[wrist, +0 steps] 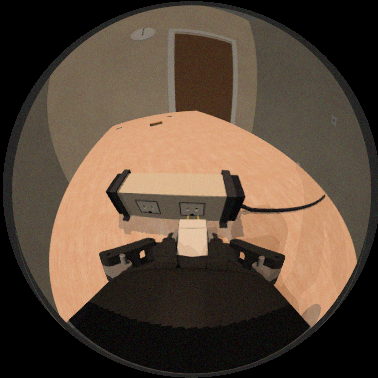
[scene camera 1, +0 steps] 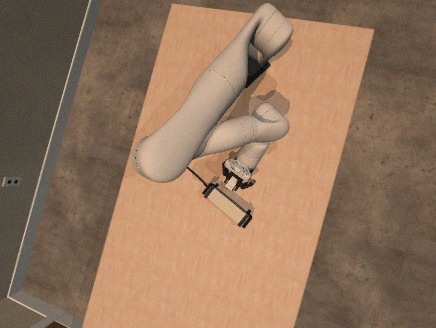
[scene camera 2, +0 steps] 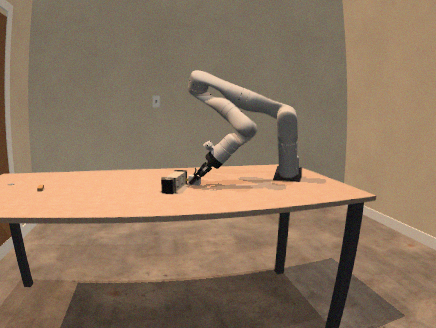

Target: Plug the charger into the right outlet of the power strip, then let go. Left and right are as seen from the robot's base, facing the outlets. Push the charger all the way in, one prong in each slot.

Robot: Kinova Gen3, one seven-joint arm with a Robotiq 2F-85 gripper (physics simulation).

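Where they show: gripper, fingertip midpoint: (wrist: pixel 192 236) (scene camera 1: pixel 230 186) (scene camera 2: pixel 190 183); arm's base, origin of the base link: (scene camera 2: pixel 288 172).
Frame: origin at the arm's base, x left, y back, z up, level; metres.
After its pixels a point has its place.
The white charger (scene camera 1: pixel 231 183) {z 0.021, x 0.140, y -0.445 m} (wrist: pixel 192 238) {z 0.021, x 0.140, y -0.444 m} is between the fingers of my gripper (scene camera 1: pixel 236 184) {z -0.013, x 0.137, y -0.462 m} (scene camera 2: pixel 194 181) {z -0.013, x 0.137, y -0.462 m} (wrist: pixel 192 236) {z -0.013, x 0.137, y -0.462 m}, which is shut on it. In the wrist view its two prongs (wrist: pixel 193 217) {z 0.021, x 0.135, y -0.466 m} point at the power strip and show at the lower edge of the right outlet (wrist: pixel 192 208) {z 0.001, x 0.130, y -0.497 m}; whether their tips touch the face I cannot tell. A length of prong shows between charger and strip. The left outlet (wrist: pixel 148 207) {z -0.002, x 0.192, y -0.511 m} is free. The beige power strip (scene camera 1: pixel 226 205) {z 0.028, x 0.157, y -0.525 m} (scene camera 2: pixel 174 181) {z 0.019, x 0.242, y -0.520 m} (wrist: pixel 173 184) {z 0.028, x 0.151, y -0.521 m} has black end caps and stands on the table, its outlets facing the gripper.
A black cord (scene camera 1: pixel 197 176) {z -0.022, x 0.000, y -0.483 m} (wrist: pixel 280 210) {z -0.023, x -0.035, y -0.470 m} runs from the strip's right end in the wrist view. A small orange-brown block (scene camera 2: pixel 40 188) {z -0.016, x 0.254, y -1.133 m} (wrist: pixel 156 123) {z -0.023, x 0.219, y -1.140 m} lies on the table (scene camera 1: pixel 200 270) {z -0.028, x 0.169, y -0.813 m} (scene camera 2: pixel 100 200) {z -0.028, x 0.362, y -0.793 m} far beyond the strip. The robot's forearm hangs over the table beside the strip.
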